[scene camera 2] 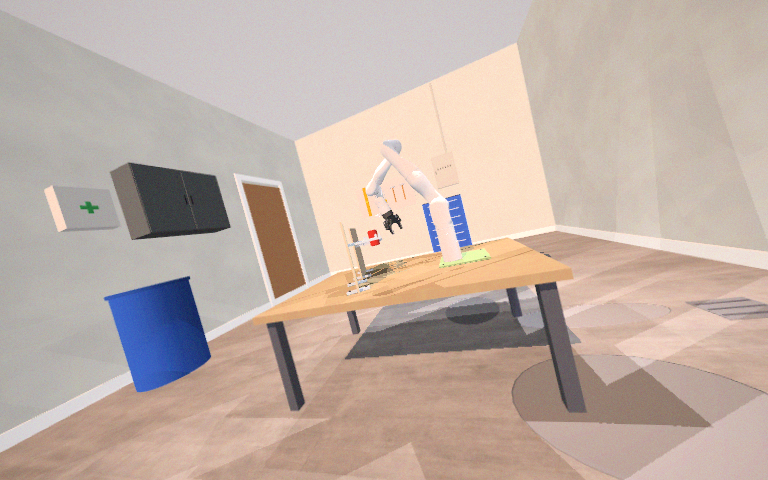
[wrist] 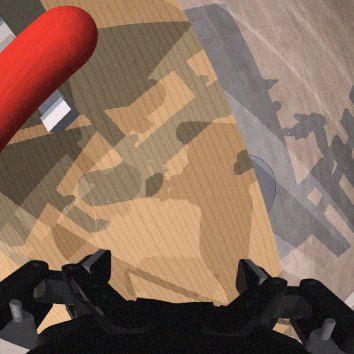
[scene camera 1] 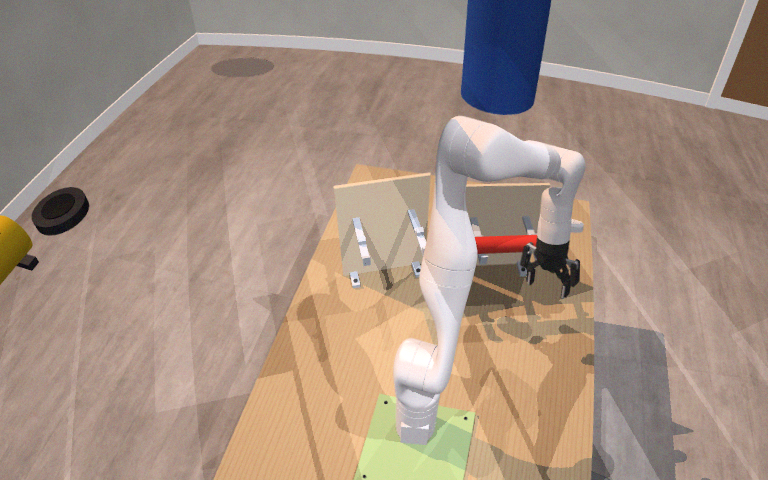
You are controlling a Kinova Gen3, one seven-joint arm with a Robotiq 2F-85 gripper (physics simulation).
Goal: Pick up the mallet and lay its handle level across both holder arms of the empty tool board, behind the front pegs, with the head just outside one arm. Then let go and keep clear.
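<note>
The red mallet (scene camera 1: 505,243) (scene camera 2: 373,237) (wrist: 47,52) lies with its handle level across the holder arms of the right tool board (scene camera 1: 509,199). In scene view 1 its head is hidden behind my arm. The empty tool board (scene camera 1: 382,203) stands to the left, with one holder arm (scene camera 1: 360,240) at its left and another holder arm (scene camera 1: 416,226) at its right, partly behind my arm. My gripper (scene camera 1: 547,286) (scene camera 2: 395,230) (wrist: 173,269) is open and empty, near the handle's free end, on the robot's side of the mallet and apart from it.
Both boards stand at the far end of the wooden table (scene camera 1: 339,362) (scene camera 2: 413,283). My arm's base is on a green plate (scene camera 1: 453,452) (scene camera 2: 481,255). The table's right edge is close to my gripper in scene view 1. A blue barrel (scene camera 1: 504,56) (scene camera 2: 161,333) stands beyond the table.
</note>
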